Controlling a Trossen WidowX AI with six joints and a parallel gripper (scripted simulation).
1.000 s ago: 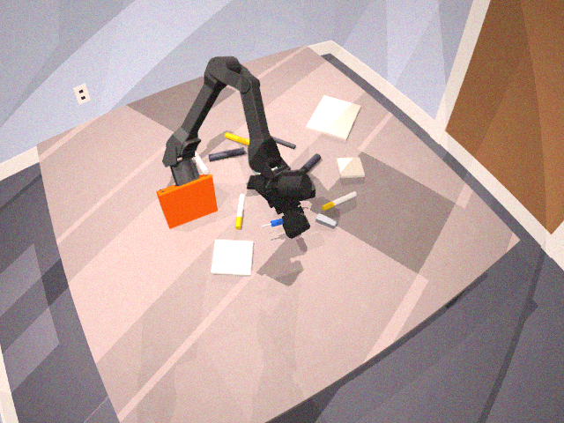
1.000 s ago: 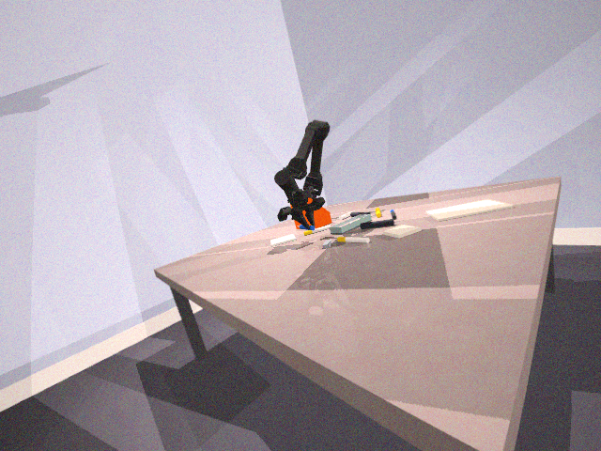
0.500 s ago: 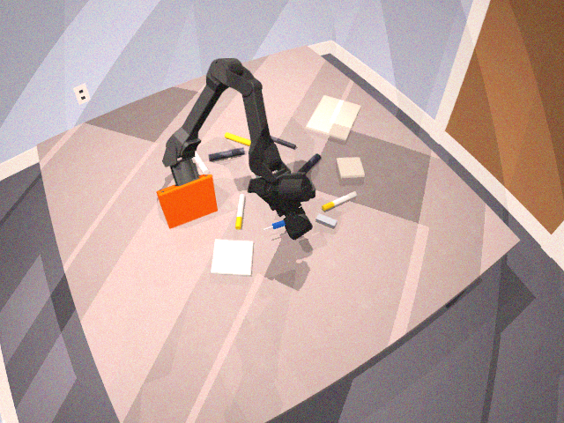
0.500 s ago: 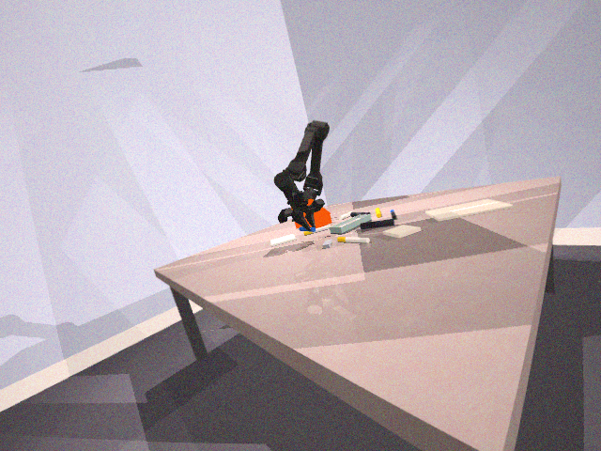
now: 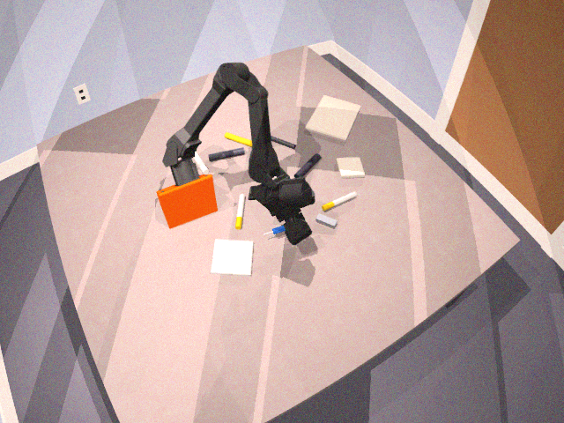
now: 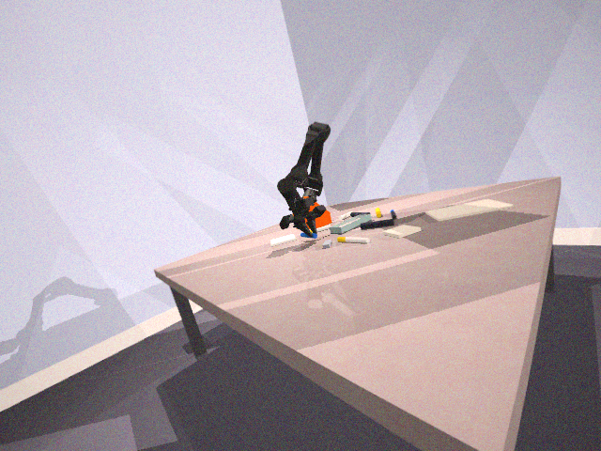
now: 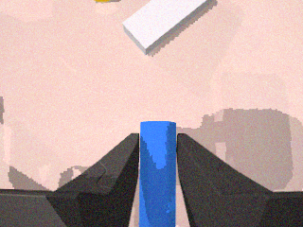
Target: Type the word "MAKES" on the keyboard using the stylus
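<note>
Now: gripper tip 70 mm past the stylus and 10 mm to the right of it. Also, from my gripper tip: grey block: 80 mm ahead, 20 mm to the right, 20 mm below; then white pad: 210 mm behind, 20 mm below, 10 mm to the left.
</note>
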